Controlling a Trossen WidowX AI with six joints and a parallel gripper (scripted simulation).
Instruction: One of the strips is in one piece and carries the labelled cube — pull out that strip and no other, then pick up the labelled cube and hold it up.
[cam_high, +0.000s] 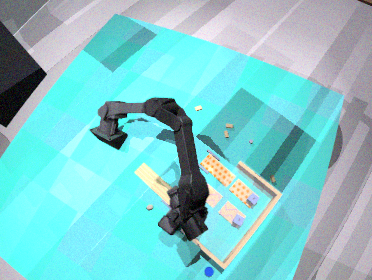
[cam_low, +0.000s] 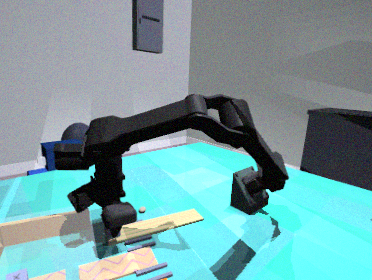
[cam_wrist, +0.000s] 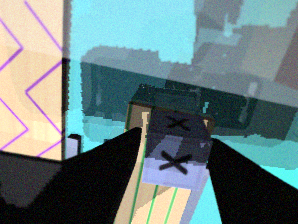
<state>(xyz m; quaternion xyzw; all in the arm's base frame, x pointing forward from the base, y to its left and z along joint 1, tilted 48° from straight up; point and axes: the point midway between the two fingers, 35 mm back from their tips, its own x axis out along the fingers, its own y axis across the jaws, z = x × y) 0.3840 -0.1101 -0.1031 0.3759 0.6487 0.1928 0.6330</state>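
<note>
My gripper tip is now 10 cm past the strip, 4 cm to the right of it and 1 cm above it. From my gripper tip the other things lie so: blue disc 16 cm to the right, 16 cm ahead, 1 cm below; tan bit 38 cm to the left, 4 cm ahead, 1 cm below.
</note>
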